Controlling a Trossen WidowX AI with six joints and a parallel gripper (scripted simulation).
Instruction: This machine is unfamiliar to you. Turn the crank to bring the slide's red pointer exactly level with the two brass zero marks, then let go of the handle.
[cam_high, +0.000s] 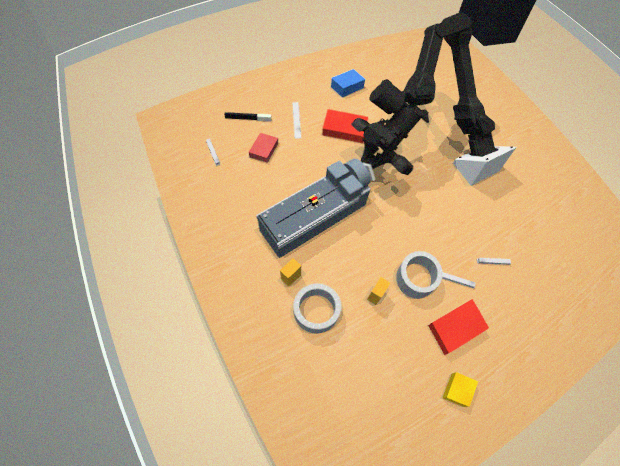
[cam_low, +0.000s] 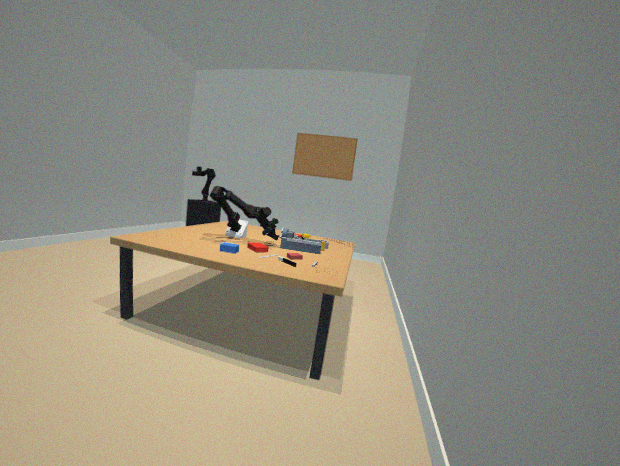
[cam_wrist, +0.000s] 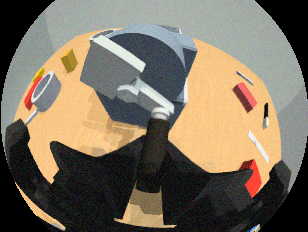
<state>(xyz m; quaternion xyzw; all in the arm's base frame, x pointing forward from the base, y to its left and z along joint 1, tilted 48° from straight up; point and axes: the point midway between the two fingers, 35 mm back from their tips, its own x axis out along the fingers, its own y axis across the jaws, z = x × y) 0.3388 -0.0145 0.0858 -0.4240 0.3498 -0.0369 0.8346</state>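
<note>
My gripper tip is 150 mm short of the red pointer, 60 mm to the right of it and 40 mm below it. From my gripper tip the other things lie so: red block (200 mm ahead, 190 mm to the right, 40 mm below); dark crank handle (20 mm behind, 20 mm above); black marker (320 mm to the right, 190 mm ahead, 40 mm below).
</note>
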